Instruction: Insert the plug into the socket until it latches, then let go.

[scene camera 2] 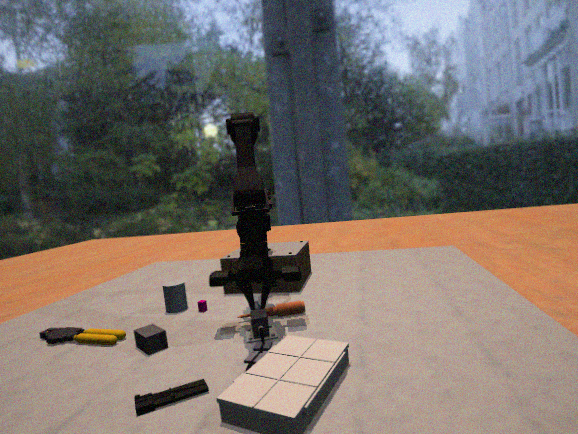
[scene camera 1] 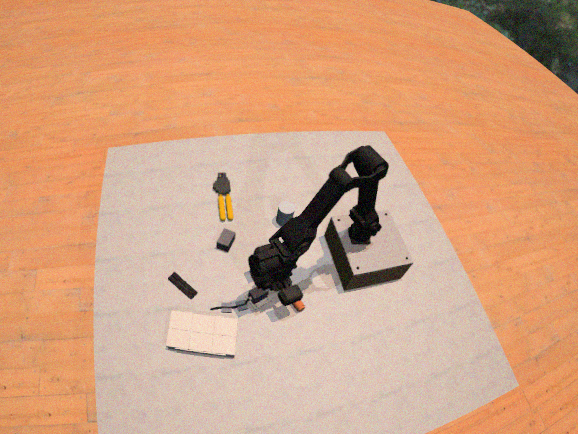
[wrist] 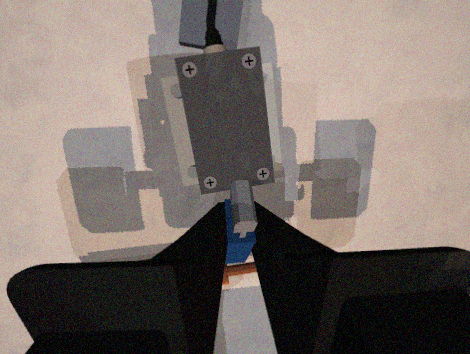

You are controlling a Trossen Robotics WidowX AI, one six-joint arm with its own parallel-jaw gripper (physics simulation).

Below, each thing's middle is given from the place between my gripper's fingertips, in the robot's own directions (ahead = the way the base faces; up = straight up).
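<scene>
Black bar (scene camera 2: 146, 403) at 260 mm ahead of my hand, 10 mm to the right of it and 10 mm below it. Dark grey cube (scene camera 2: 150, 339) 130 mm ahead of my hand, 170 mm to the right of it. White tiled block (scene camera 2: 292, 381) 150 mm to the left of my hand and 200 mm ahead of it. Grey socket (wrist: 222, 110) visible, 20 mm to the left of my hand, 40 mm ahead of it.
</scene>
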